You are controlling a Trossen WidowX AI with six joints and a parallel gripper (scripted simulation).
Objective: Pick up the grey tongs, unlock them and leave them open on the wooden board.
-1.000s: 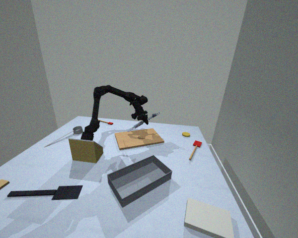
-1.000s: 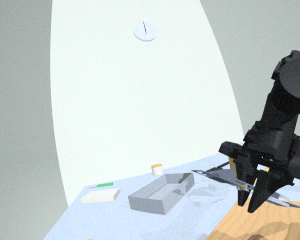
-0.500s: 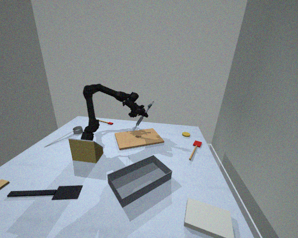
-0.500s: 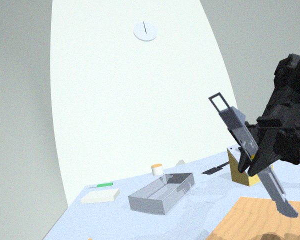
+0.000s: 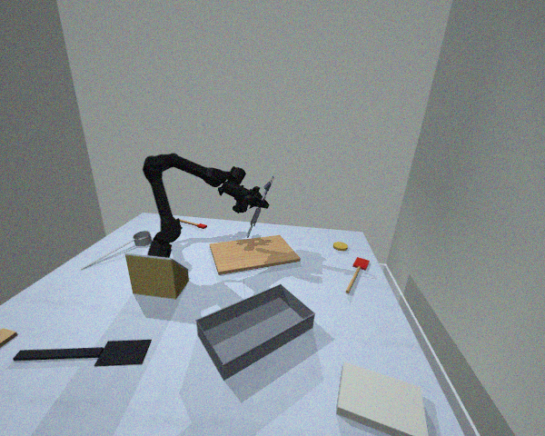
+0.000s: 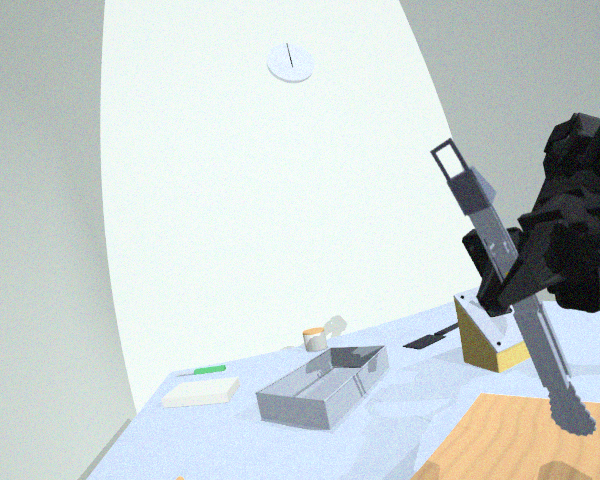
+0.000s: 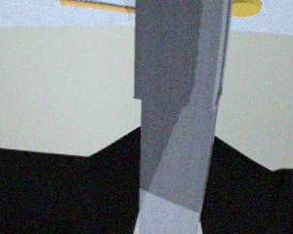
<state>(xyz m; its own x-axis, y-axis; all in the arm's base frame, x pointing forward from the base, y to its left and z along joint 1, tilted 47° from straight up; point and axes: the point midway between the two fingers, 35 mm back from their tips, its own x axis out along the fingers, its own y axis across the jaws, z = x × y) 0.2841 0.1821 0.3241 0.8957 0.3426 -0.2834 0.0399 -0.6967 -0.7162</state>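
Now: gripper tip 5 cm past the wooden board, 3 cm to the left of it and 22 cm above it. From my gripper tip the other things lie so: roasting tin: 8 cm ahead, 46 cm to the right, 20 cm below; then pale slab: 40 cm ahead, 60 cm to the right, 21 cm below; then red spatula: 41 cm ahead, 5 cm to the right, 22 cm below.
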